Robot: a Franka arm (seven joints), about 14 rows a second.
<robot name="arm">
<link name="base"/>
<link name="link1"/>
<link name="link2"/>
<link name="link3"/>
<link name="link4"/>
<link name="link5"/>
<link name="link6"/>
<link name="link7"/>
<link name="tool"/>
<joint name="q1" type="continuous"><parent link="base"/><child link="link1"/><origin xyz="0 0 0.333"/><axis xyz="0 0 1"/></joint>
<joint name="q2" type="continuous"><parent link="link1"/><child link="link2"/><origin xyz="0 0 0" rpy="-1.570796 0 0"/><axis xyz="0 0 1"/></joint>
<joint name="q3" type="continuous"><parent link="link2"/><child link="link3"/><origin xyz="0 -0.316 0" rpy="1.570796 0 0"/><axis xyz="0 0 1"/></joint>
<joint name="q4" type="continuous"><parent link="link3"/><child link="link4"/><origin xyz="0.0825 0 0" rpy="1.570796 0 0"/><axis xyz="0 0 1"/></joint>
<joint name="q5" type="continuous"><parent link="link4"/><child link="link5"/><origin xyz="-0.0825 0.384 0" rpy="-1.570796 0 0"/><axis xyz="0 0 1"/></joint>
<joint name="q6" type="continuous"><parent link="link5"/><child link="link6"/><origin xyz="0 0 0" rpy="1.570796 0 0"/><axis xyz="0 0 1"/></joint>
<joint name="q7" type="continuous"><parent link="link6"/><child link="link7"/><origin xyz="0.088 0 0" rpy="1.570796 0 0"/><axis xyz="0 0 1"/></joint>
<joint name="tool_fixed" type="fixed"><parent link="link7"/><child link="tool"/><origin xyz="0 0 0.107"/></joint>
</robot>
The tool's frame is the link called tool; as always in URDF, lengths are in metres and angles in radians. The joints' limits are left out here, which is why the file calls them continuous.
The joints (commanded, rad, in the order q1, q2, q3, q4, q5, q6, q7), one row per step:
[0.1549, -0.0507, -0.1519, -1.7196, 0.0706, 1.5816, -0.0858]
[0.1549, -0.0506, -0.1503, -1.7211, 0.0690, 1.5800, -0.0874]
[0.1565, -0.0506, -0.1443, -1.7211, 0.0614, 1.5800, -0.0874]
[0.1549, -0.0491, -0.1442, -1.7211, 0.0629, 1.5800, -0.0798]
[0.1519, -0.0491, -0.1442, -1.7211, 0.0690, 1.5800, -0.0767]
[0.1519, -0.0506, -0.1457, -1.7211, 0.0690, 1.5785, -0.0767]
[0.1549, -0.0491, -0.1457, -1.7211, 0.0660, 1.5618, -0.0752]
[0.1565, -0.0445, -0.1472, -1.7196, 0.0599, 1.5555, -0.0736]
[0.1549, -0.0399, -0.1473, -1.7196, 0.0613, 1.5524, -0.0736]
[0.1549, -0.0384, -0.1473, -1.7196, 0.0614, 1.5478, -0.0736]
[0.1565, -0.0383, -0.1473, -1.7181, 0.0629, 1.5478, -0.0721]
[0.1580, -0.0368, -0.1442, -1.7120, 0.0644, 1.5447, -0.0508]
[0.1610, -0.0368, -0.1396, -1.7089, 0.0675, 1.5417, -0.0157]
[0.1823, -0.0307, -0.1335, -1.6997, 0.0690, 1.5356, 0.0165]
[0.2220, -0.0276, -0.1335, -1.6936, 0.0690, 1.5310, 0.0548]
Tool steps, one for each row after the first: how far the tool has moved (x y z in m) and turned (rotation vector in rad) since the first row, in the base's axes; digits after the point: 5 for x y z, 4 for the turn. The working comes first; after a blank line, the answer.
Tool pose at each row, in the base's axes (x y z in m, rotation vector in rad; the steps are taken from these numbers as rounded here):
[0.53510, 0.00727, 0.58300, -3.0543, -0.1306, 0.1294]
[0.53482, 0.00800, 0.58212, -3.0555, -0.1357, 0.1344]
[0.53474, 0.01133, 0.58208, -3.0631, -0.1483, 0.1357]
[0.53512, 0.01074, 0.58130, -3.0626, -0.1341, 0.1381]
[0.53515, 0.00978, 0.58134, -3.0569, -0.1240, 0.1376]
[0.53463, 0.00891, 0.58202, -3.0566, -0.1219, 0.1375]
[0.53304, 0.01035, 0.57992, -3.0579, -0.1253, 0.1659]
[0.53354, 0.00993, 0.57767, -3.0636, -0.1238, 0.1810]
[0.53430, 0.00936, 0.57501, -3.0619, -0.1209, 0.1925]
[0.53411, 0.00945, 0.57389, -3.0612, -0.1210, 0.2018]
[0.53424, 0.01047, 0.57454, -3.0601, -0.1210, 0.1997]
[0.53464, 0.01318, 0.57637, -3.0616, -0.0957, 0.1988]
[0.53439, 0.01762, 0.57762, -3.0624, -0.0537, 0.2009]
[0.53512, 0.03276, 0.57823, -3.0655, -0.0467, 0.2088]
[0.53404, 0.05415, 0.57907, -3.0709, -0.0493, 0.2155]

[-0.00028, 0.00073, -0.00088, -0.0016, 0.0030, 0.0035]
[-0.00036, 0.00406, -0.00092, -0.0095, 0.0030, 0.0118]
[0.00002, 0.00347, -0.00170, -0.0089, 0.0050, 0.0026]
[0.00005, 0.00251, -0.00166, -0.0031, 0.0053, -0.0040]
[-0.00047, 0.00164, -0.00098, -0.0028, 0.0053, -0.0054]
[-0.00206, 0.00308, -0.00308, -0.0062, 0.0236, -0.0024]
[-0.00156, 0.00266, -0.00533, -0.0131, 0.0329, -0.0028]
[-0.00080, 0.00209, -0.00799, -0.0124, 0.0406, -0.0044]
[-0.00099, 0.00218, -0.00911, -0.0126, 0.0466, -0.0041]
[-0.00086, 0.00320, -0.00846, -0.0113, 0.0454, -0.0041]
[-0.00046, 0.00591, -0.00663, -0.0125, 0.0454, -0.0206]
[-0.00071, 0.01035, -0.00538, -0.0137, 0.0479, -0.0479]
[0.00002, 0.02549, -0.00477, -0.0176, 0.0529, -0.0521]
[-0.00106, 0.04688, -0.00393, -0.0235, 0.0567, -0.0501]

